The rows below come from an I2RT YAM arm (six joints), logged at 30 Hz.
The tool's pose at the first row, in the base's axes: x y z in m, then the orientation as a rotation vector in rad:
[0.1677, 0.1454, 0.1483, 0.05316, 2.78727, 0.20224]
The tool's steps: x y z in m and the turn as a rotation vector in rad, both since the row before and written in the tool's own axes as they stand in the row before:
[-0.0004, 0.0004, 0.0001, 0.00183, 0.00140, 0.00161]
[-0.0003, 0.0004, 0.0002, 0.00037, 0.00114, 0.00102]
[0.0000, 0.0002, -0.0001, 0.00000, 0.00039, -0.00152]
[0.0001, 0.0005, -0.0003, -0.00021, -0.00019, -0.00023]
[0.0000, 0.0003, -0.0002, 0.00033, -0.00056, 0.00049]
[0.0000, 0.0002, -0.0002, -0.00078, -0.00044, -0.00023]
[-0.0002, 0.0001, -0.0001, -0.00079, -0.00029, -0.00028]
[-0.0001, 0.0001, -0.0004, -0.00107, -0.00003, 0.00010]
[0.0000, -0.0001, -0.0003, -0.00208, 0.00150, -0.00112]
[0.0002, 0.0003, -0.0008, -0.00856, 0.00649, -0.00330]
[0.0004, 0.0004, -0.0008, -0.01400, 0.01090, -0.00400]
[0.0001, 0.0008, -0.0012, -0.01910, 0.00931, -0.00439]
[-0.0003, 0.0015, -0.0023, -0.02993, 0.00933, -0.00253]
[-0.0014, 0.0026, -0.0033, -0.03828, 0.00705, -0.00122]
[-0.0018, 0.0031, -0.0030, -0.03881, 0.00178, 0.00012]
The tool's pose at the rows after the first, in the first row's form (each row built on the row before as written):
[0.1681, 0.1458, 0.1484, 0.05573, 2.78892, 0.20020]
[0.1685, 0.1462, 0.1484, 0.05715, 2.79012, 0.20003]
[0.1685, 0.1464, 0.1485, 0.05499, 2.79047, 0.19969]
[0.1683, 0.1469, 0.1488, 0.05463, 2.79025, 0.19991]
[0.1682, 0.1472, 0.1490, 0.05544, 2.78974, 0.19953]
[0.1681, 0.1474, 0.1492, 0.05497, 2.78921, 0.20052]
[0.1683, 0.1475, 0.1494, 0.05441, 2.78882, 0.20153]
[0.1683, 0.1475, 0.1498, 0.05429, 2.78867, 0.20304]
[0.1682, 0.1474, 0.1501, 0.05209, 2.78989, 0.20578]
[0.1677, 0.1476, 0.1508, 0.04481, 2.79522, 0.21744]
[0.1671, 0.1479, 0.1515, 0.03479, 2.80416, 0.23695]
[0.1666, 0.1485, 0.1527, 0.02315, 2.81064, 0.26348]
[0.1661, 0.1496, 0.1552, 0.01161, 2.81532, 0.30578]
[0.1664, 0.1514, 0.1592, 0.00035, 2.81575, 0.36005]
[0.1671, 0.1536, 0.1633, -0.00821, 2.81004, 0.41485]

